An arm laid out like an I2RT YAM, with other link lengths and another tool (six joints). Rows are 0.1 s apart.
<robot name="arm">
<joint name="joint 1" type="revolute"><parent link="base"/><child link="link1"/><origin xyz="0.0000 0.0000 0.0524" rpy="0.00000 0.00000 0.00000"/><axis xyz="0 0 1"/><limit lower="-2.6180" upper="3.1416"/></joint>
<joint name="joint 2" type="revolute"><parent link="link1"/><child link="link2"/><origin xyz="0.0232 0.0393 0.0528" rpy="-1.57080 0.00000 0.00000"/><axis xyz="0 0 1"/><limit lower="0.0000" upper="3.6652"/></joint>
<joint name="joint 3" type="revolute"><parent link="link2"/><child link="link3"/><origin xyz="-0.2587 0.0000 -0.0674" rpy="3.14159 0.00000 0.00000"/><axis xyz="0 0 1"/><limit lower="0.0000" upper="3.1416"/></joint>
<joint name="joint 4" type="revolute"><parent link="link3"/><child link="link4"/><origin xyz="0.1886 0.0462 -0.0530" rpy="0.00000 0.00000 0.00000"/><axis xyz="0 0 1"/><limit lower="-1.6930" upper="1.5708"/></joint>
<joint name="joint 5" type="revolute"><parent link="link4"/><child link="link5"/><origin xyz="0.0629 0.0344 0.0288" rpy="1.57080 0.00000 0.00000"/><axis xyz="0 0 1"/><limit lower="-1.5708" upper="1.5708"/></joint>
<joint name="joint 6" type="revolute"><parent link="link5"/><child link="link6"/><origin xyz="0.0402 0.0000 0.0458" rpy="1.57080 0.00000 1.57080"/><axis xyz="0 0 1"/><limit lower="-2.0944" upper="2.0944"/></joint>
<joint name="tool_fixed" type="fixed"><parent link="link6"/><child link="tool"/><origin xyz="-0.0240 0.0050 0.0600" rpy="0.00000 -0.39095 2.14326"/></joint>
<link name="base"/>
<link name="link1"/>
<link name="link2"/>
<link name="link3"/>
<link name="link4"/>
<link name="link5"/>
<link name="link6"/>
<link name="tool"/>
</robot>
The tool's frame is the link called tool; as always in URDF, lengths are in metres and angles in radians.
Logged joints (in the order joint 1, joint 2, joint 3, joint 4, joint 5, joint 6), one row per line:
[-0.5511 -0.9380 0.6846 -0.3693 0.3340 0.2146]
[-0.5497 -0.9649 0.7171 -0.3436 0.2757 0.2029]
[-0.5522 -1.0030 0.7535 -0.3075 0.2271 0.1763]
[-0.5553 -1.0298 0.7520 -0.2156 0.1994 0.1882]
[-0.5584 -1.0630 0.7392 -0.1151 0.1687 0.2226]
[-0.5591 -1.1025 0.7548 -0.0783 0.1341 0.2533]
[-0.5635 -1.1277 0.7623 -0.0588 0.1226 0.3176]
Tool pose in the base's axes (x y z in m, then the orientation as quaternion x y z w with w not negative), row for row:
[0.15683 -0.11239 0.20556 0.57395 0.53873 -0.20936 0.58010]
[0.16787 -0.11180 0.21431 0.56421 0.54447 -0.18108 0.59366]
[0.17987 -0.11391 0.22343 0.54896 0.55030 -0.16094 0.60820]
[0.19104 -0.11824 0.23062 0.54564 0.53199 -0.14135 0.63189]
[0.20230 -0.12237 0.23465 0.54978 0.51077 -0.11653 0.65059]
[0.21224 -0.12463 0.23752 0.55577 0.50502 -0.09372 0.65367]
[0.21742 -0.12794 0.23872 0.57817 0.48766 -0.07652 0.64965]
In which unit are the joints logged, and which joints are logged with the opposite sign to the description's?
The joints are logged in radians. Opposite sign: joint 2.
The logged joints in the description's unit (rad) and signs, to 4 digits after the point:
[-0.5511 0.9380 0.6846 -0.3693 0.3340 0.2146]
[-0.5497 0.9649 0.7171 -0.3436 0.2757 0.2029]
[-0.5522 1.0030 0.7535 -0.3075 0.2271 0.1763]
[-0.5553 1.0298 0.7520 -0.2156 0.1994 0.1882]
[-0.5584 1.0630 0.7392 -0.1151 0.1687 0.2226]
[-0.5591 1.1025 0.7548 -0.0783 0.1341 0.2533]
[-0.5635 1.1277 0.7623 -0.0588 0.1226 0.3176]

